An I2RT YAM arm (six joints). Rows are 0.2 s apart.
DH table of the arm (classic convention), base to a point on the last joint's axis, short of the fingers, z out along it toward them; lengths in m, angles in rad. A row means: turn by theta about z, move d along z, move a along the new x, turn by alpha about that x. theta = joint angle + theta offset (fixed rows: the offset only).
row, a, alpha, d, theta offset
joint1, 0.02, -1.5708, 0.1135, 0
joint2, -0.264, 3.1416, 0, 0
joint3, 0.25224, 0, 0, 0.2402
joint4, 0.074, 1.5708, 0, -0.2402
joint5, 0, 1.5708, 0, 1.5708
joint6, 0, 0, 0.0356, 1.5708
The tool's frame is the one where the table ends.
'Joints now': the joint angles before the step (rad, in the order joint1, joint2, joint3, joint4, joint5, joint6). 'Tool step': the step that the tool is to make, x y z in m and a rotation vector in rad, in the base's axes. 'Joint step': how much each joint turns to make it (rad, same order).
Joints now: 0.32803 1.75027 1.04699 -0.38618 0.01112 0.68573
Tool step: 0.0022 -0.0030 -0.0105 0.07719 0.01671 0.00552
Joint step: -0.01863 0.02148 -0.02313 0.05338 -0.08073 0.01532
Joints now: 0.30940 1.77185 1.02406 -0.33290 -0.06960 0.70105
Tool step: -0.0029 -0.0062 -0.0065 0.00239 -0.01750 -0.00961
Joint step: -0.01476 -0.00693 -0.04244 0.05252 0.00011 -0.00593
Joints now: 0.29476 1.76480 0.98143 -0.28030 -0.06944 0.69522
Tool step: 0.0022 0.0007 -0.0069 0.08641 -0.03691 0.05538
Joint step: -0.00976 0.01263 -0.03345 0.10395 -0.09538 -0.01921
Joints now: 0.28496 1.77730 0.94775 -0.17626 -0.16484 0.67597
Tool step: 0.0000 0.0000 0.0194 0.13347 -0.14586 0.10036
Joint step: -0.01409 -0.06495 -0.04366 0.14690 -0.13937 -0.03872
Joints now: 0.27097 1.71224 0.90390 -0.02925 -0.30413 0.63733
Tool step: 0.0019 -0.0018 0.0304 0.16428 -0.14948 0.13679
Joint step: -0.02564 -0.06640 -0.00750 0.11880 -0.20080 -0.02393
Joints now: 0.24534 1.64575 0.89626 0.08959 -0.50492 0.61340
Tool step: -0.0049 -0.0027 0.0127 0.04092 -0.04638 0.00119
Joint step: -0.00633 -0.04780 -0.01961 0.03730 -0.02287 0.02156
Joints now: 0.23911 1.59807 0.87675 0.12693 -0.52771 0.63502
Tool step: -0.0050 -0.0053 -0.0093 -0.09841 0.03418 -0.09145
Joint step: 0.00007 -0.00876 -0.02040 -0.05358 0.12545 -0.01919
